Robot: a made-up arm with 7 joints.
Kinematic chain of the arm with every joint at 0, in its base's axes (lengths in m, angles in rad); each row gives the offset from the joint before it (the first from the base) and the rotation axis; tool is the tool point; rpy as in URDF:
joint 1: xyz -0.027 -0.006 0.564 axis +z
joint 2: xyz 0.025 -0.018 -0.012 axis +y
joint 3: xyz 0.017 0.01 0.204 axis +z
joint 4: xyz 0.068 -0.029 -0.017 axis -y
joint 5: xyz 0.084 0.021 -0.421 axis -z
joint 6: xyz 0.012 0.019 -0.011 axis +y
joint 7: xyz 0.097 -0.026 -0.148 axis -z
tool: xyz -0.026 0.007 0 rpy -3.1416 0 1.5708
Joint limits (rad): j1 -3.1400..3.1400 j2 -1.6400..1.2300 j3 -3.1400..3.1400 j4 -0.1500..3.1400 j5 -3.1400..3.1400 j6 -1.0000..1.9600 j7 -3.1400..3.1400
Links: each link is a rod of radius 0.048 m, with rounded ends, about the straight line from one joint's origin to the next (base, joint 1, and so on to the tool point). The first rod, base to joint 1, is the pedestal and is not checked.
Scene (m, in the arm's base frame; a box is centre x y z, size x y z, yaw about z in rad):
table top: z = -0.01
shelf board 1: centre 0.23 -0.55 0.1 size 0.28 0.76 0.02 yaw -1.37
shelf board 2: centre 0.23 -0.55 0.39 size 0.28 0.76 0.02 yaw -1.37
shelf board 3: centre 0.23 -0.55 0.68 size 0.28 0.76 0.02 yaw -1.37
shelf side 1: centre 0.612 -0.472 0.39 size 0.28 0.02 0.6 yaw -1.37
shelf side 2: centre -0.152 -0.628 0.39 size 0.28 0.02 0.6 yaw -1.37
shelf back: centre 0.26 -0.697 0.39 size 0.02 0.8 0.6 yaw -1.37
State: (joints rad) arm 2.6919 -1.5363 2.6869 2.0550 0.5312 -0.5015 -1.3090
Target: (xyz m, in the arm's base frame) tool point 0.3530 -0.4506 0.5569
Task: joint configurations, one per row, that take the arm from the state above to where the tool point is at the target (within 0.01 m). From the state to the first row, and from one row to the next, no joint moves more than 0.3 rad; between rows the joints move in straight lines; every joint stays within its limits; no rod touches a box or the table.
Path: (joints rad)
1: 2.7912 -1.3787 2.7737 1.8265 0.6802 -0.6261 -1.3369
2: 2.8906 -1.2211 2.8605 1.5979 0.8292 -0.7508 -1.3648
3: 2.9899 -1.0635 2.9473 1.3694 0.9782 -0.8754 -1.3927
4: 3.0893 -0.9059 3.0341 1.1408 1.1271 -1.0000 -1.4206
5: 3.0994 -0.6621 3.0293 1.0717 1.2545 -1.0000 -1.4622
6: 3.1096 -0.4184 3.0244 1.0026 1.3820 -1.0000 -1.5038
7: 3.1197 -0.1747 3.0195 0.9335 1.5094 -1.0000 -1.5453
8: 3.1299 0.0691 3.0147 0.8644 1.6368 -1.0000 -1.5869
9: 3.1400 0.3128 3.0098 0.7953 1.7642 -1.0000 -1.6285
10: 3.1009 0.0723 2.9339 0.9697 1.6022 -1.0000 -1.5885
11: 3.0617 -0.1682 2.8580 1.1440 1.4402 -1.0000 -1.5485
12: 3.0226 -0.4087 2.7821 1.3184 1.2782 -1.0000 -1.5085
13: 2.9835 -0.6492 2.7062 1.4928 1.1163 -1.0000 -1.4685

